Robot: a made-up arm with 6 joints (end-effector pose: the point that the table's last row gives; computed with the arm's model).
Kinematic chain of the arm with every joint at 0, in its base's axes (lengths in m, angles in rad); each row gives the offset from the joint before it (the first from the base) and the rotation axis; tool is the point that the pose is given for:
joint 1: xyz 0 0 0.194 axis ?
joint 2: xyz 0 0.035 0 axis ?
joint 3: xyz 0 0 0.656 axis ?
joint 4: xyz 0 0 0.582 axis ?
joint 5: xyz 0 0 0 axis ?
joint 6: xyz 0 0 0.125 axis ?
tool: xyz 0 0 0
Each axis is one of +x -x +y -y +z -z.
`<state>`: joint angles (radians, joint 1 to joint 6).
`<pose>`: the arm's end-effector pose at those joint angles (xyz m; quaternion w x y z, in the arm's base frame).
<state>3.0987 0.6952 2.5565 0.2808 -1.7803 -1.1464</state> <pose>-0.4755 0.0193 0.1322 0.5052 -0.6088 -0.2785 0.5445</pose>
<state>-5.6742 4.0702 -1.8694 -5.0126 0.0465 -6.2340</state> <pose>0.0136 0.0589 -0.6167 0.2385 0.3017 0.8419 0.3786</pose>
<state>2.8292 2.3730 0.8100 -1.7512 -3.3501 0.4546</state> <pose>-0.4232 0.1266 -0.7371 0.8054 -0.0854 -0.0688 -0.5826</pose>
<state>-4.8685 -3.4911 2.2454 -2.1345 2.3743 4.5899</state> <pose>-0.0020 -0.2593 -0.3091 0.4326 -0.2437 0.8552 0.1489</pose>
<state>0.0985 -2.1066 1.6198 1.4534 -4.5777 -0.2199</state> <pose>-0.8272 0.0770 0.3654 0.6302 -0.6513 0.3286 0.2659</pose>
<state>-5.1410 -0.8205 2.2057 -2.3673 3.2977 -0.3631</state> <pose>-0.0553 -0.0040 0.7123 0.0405 -0.3670 -0.7149 0.5938</pose>
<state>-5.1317 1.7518 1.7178 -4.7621 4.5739 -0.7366</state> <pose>0.2720 0.3924 -0.4607 0.5725 -0.2402 0.6204 -0.4792</pose>
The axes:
joint 1: +z
joint 2: +y
joint 3: +y
joint 4: +z
joint 5: +y
joint 6: +z

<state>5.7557 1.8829 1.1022 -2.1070 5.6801 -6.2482</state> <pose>0.6491 -0.2671 -0.6897 0.2247 -0.6868 0.6765 0.1420</pose>
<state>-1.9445 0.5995 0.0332 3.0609 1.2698 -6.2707</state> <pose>-0.1922 -0.6123 1.3052 0.7939 -0.1475 0.2780 0.5203</pose>
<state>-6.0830 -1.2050 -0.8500 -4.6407 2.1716 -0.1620</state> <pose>-1.0679 -0.0760 0.1841 0.6872 -0.6238 -0.0739 -0.3649</pose>
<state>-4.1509 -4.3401 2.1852 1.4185 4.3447 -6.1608</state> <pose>-0.0240 0.1890 -0.3555 0.7340 -0.5317 0.4210 0.0362</pose>
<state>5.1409 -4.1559 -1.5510 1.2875 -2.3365 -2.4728</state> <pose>0.2880 -0.7544 0.2766 0.0529 -0.8497 0.1170 0.5114</pose>
